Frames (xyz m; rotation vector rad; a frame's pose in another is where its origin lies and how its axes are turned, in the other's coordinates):
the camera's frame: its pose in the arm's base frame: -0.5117 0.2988 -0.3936 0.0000 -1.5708 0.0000
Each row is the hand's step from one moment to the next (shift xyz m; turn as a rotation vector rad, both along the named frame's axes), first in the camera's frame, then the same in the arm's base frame.
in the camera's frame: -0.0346 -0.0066 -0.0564 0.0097 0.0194 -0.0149
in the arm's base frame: 0.0564 -0.0066 -0.0346 0.0149 0.0194 0.0097
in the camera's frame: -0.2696 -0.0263 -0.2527 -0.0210 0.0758 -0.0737
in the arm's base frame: 0.2527 -0.0263 -0.2696 0.0737 0.0758 -0.0210
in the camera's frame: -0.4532 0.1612 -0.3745 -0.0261 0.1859 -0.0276
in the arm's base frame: 0.3745 0.1612 -0.4532 0.0276 0.1859 -0.0261
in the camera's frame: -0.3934 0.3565 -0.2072 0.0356 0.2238 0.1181
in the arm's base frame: 0.2072 0.3565 -0.3934 -0.1181 0.2238 0.0356
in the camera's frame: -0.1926 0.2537 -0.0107 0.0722 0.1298 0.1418
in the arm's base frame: 0.0107 0.2537 -0.1926 -0.1418 0.1298 0.0722
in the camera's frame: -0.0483 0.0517 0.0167 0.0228 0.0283 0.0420
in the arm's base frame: -0.0167 0.0517 -0.0483 -0.0420 0.0283 0.0228
